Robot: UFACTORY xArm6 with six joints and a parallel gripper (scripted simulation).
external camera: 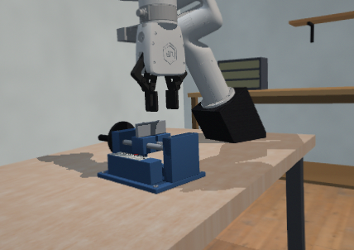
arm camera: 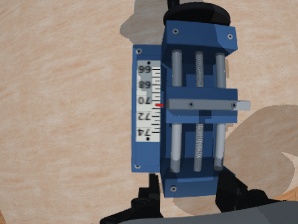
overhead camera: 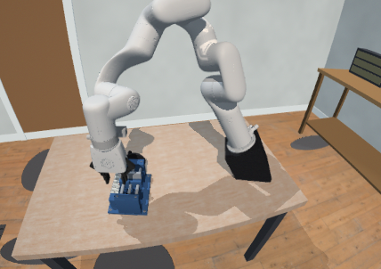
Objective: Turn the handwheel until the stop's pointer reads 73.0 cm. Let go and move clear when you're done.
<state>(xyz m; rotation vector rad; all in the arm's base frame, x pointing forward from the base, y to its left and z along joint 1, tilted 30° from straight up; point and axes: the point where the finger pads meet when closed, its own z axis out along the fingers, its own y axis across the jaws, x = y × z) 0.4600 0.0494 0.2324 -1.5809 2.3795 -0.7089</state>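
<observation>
Right now the black handwheel is 170 mm to the right of my hand, 90 mm below it and 90 mm behind it. From my hand the other things lie so: grey stop block: 80 mm below, 50 mm to the right, 50 mm behind.
</observation>
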